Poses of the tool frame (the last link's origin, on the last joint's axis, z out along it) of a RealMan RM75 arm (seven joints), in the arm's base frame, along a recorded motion.
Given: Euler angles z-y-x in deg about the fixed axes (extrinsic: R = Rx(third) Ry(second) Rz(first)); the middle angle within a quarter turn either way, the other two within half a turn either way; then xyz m.
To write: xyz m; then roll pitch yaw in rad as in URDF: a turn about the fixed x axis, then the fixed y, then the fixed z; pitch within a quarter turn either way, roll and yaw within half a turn. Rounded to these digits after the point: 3 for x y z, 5 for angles.
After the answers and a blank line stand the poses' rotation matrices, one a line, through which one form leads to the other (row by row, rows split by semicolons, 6 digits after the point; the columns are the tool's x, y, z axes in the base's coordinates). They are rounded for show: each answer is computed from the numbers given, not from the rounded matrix.
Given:
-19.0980, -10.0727, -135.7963, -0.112, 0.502, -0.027
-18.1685, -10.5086, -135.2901, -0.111, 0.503, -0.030
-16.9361, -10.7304, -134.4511, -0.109, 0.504, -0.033
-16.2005, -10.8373, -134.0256, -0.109, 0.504, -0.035
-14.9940, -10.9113, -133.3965, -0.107, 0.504, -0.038
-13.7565, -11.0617, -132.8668, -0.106, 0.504, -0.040
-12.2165, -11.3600, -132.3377, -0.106, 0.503, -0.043
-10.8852, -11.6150, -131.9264, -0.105, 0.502, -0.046
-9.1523, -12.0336, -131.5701, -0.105, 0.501, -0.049
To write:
-0.112, 0.502, -0.027, -2.36043, -0.10986, 0.35960
-0.111, 0.503, -0.030, -2.34902, -0.09636, 0.35236
-0.109, 0.504, -0.033, -2.33291, -0.08331, 0.33874
-0.109, 0.504, -0.035, -2.32474, -0.07520, 0.33063
-0.107, 0.504, -0.038, -2.31303, -0.06241, 0.31647
-0.106, 0.504, -0.040, -2.30287, -0.04753, 0.30333
-0.106, 0.503, -0.043, -2.29234, -0.02676, 0.28892
-0.105, 0.502, -0.046, -2.28434, -0.00839, 0.27681
-0.105, 0.501, -0.049, -2.27714, 0.01758, 0.26258

0.930395 0.322142 -0.174898; 0.349777 -0.637512 0.686465; 0.109640 -0.699859 -0.705816
0.934207 0.306583 -0.182383; 0.343511 -0.635238 0.691718; 0.096212 -0.708858 -0.698758
0.939903 0.286211 -0.186188; 0.331147 -0.631211 0.701366; 0.083215 -0.720871 -0.688055
0.943165 0.274024 -0.188021; 0.323723 -0.629664 0.706206; 0.075127 -0.726935 -0.682585
0.948490 0.254041 -0.189289; 0.310608 -0.628067 0.713480; 0.062367 -0.735524 -0.674622
0.953269 0.233378 -0.191866; 0.298364 -0.627342 0.719320; 0.047508 -0.742951 -0.667657
0.958208 0.207461 -0.196973; 0.284820 -0.627438 0.724707; 0.026760 -0.750521 -0.660304
0.961899 0.184975 -0.201334; 0.273278 -0.627866 0.728768; 0.008393 -0.756022 -0.654493
0.965574 0.155564 -0.208485; 0.259533 -0.630279 0.731704; -0.017577 -0.760624 -0.648955

